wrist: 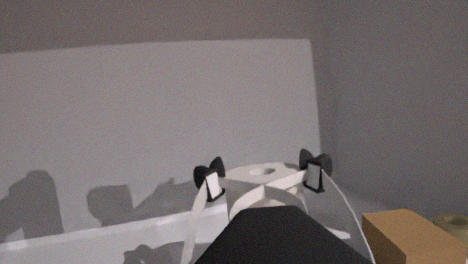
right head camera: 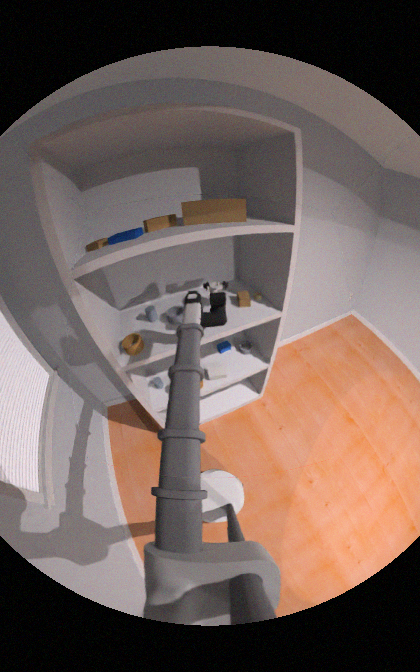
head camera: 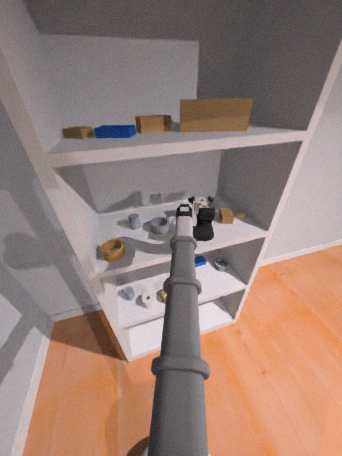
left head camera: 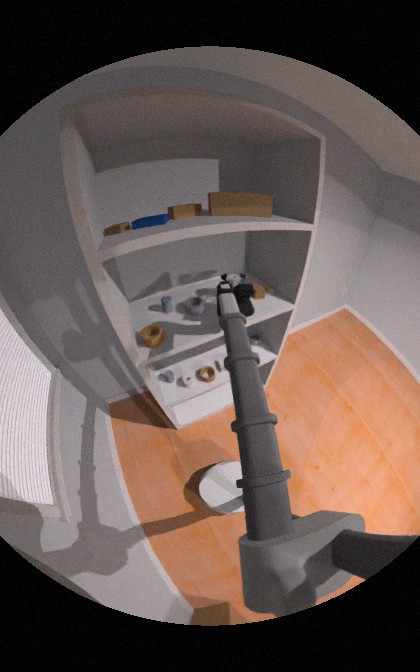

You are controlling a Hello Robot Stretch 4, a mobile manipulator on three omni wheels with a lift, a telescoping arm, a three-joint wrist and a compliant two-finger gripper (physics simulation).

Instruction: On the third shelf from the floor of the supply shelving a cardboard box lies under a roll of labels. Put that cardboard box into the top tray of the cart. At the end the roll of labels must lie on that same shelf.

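Frame: origin at the robot's base, x back, y right, z up, level; centimetres.
Seen in the pictures: gripper, fingertip midpoint: [wrist: 261, 167] [head camera: 200, 198].
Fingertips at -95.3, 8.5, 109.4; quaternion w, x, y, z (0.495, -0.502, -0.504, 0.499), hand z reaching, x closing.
Note:
Offsets run from my fingertips to a thing's middle, as dx, dy, dz. "*": to the spot under its first point. Level surfaces: height alone.
The roll of labels @[* +1.4, +0.1, -0.1] [wrist: 262, 171] [right head camera: 215, 286], white with a central hole, is between the two fingertips of my gripper [wrist: 261, 167] [head camera: 201, 199] [left head camera: 233, 277], which is shut on it. It is held over the rear right part of the third shelf @[dz -13.1] [head camera: 250, 232]; its exact height above the shelf is hard to tell. The cardboard box @[+0.2, +14.9, -10.6] [head camera: 226, 216] [left head camera: 258, 291] [right head camera: 243, 299] [wrist: 415, 235] lies on that shelf, apart from the roll and to the right of the gripper, with nothing on top. The cart does not show in these views.
A small yellowish roll @[-4.2, +24.1, -11.8] [head camera: 241, 214] [wrist: 452, 222] is right of the box, near the side wall. A grey bowl @[+11.0, -21.0, -10.7] [head camera: 160, 225], a grey-blue cup @[+9.5, -35.1, -9.6] [head camera: 134, 221] and an orange-brown ring @[+30.7, -39.6, -10.6] [head camera: 113, 250] are to the left. Larger boxes @[+1.7, +1.5, +37.6] [head camera: 215, 115] sit on the shelf above. The arm [head camera: 182, 320] crosses the shelf front.

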